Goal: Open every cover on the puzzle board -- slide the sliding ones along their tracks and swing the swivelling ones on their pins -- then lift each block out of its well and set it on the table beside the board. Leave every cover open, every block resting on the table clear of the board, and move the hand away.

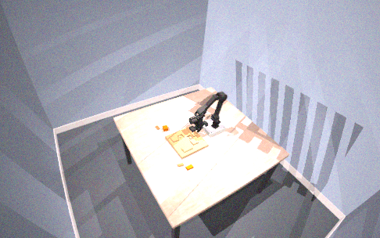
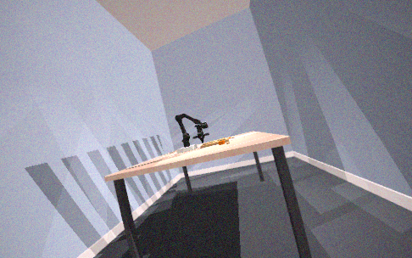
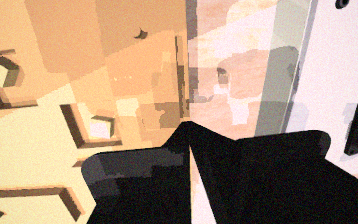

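Now: gripper tip 14 cm short of the tan puzzle board and 2 cm above it. The rest, counted from my gripper tip: orange bit 33 cm ahead, 23 cm to the left, 3 cm below.
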